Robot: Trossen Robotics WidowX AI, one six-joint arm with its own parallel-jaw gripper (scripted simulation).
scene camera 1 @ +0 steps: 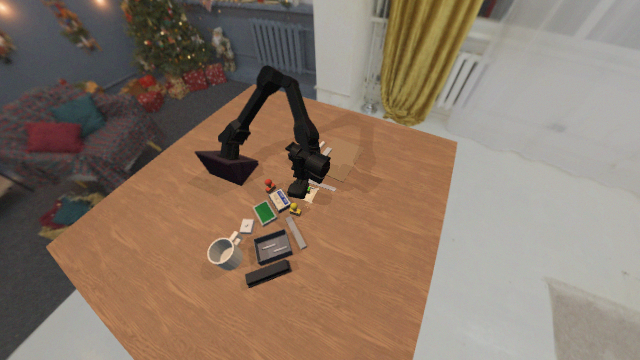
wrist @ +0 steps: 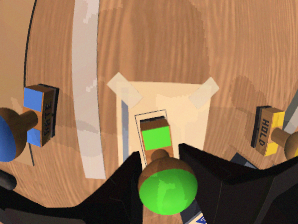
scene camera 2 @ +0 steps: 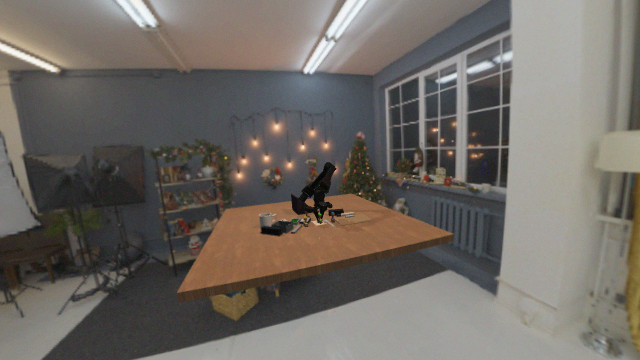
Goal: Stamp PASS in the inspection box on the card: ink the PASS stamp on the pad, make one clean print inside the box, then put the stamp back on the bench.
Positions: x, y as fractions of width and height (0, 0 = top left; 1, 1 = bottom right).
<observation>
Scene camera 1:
black tray: 0.42, 0.69
mug: 0.35, 0.70
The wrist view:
my gripper: 0.54, 0.69
green-knobbed PASS stamp: 0.56, 0.82
</observation>
